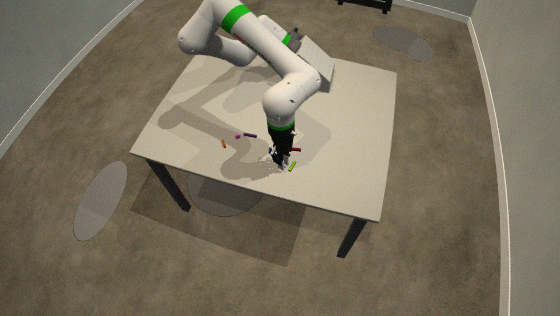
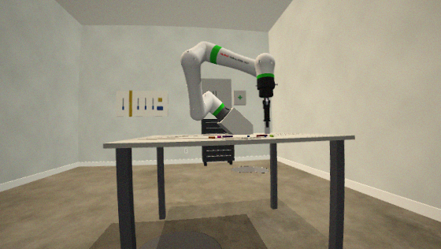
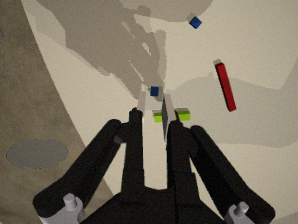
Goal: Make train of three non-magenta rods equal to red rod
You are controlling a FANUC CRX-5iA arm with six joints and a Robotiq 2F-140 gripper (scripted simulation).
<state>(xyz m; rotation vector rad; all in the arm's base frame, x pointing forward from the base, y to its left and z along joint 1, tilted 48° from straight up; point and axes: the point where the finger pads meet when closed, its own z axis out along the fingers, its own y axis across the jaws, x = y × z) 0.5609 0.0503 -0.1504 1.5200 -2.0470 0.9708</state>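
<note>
Right now the lime rod is 5 cm below my hand, 3 cm to the left of it and 2 cm behind it. From my hand the other things lie so: magenta rod (25 cm to the right, 9 cm behind, 5 cm below); purple rod (20 cm to the right, 11 cm behind, 5 cm below); red rod (10 cm behind, 5 cm below, 1 cm to the left).
</note>
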